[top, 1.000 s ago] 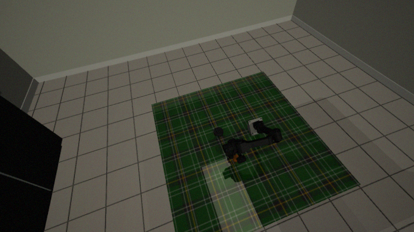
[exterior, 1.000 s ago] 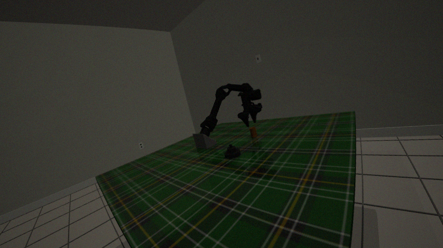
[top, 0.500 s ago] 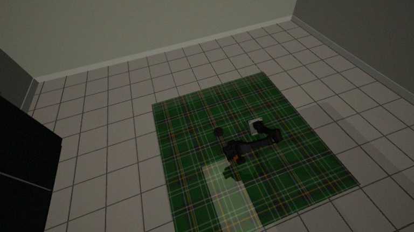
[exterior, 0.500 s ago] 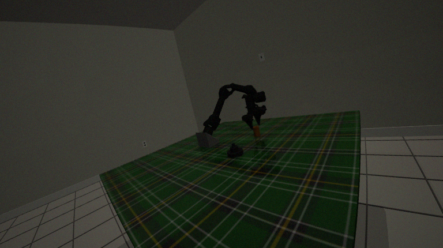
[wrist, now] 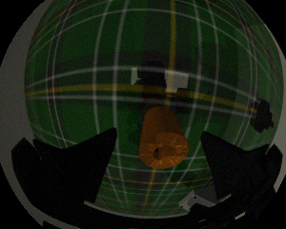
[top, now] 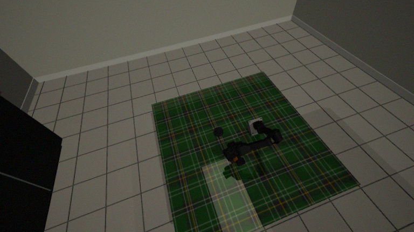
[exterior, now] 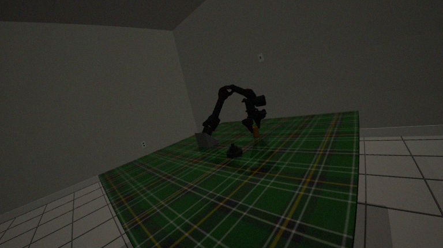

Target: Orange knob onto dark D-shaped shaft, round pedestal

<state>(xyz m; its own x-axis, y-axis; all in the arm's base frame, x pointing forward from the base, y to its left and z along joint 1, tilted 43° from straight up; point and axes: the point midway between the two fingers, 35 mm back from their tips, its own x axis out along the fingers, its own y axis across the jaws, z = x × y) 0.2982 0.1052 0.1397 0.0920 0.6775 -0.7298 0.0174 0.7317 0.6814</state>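
Now: gripper tip 1 cm above the orange knob. From my gripper tip the other things lie so: D-shaped shaft (1 cm ahead, 28 cm to the right).
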